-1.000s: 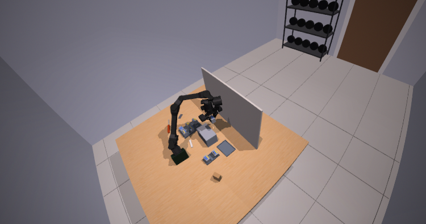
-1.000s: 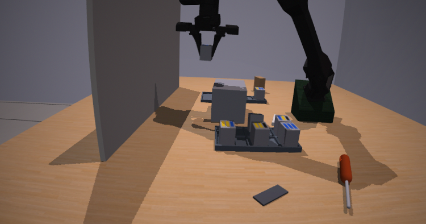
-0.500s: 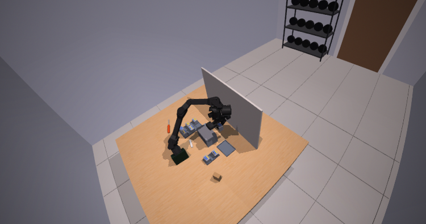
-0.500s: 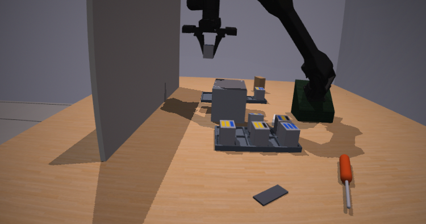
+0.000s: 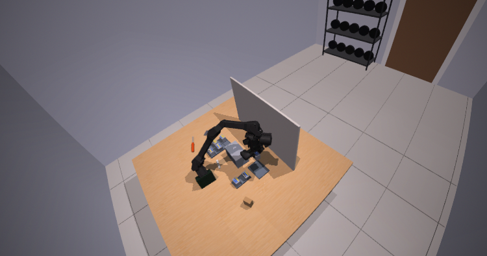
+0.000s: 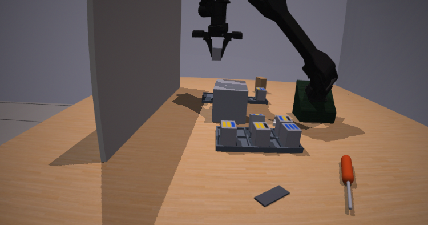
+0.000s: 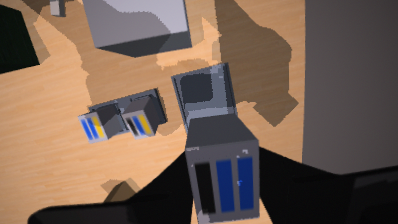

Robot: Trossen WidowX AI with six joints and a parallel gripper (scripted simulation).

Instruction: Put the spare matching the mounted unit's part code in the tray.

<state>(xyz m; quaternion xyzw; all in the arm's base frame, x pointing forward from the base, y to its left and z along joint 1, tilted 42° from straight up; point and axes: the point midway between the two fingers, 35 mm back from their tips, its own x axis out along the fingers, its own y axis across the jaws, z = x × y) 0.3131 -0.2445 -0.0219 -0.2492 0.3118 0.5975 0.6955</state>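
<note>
The dark tray is 160 mm below my gripper tip. The rest, counted from my gripper tip: grey wall panel (210 mm ahead, 160 mm to the left, 60 mm above); brown block (220 mm behind, 140 mm to the right, 130 mm below); grey spare (20 mm above).
</note>
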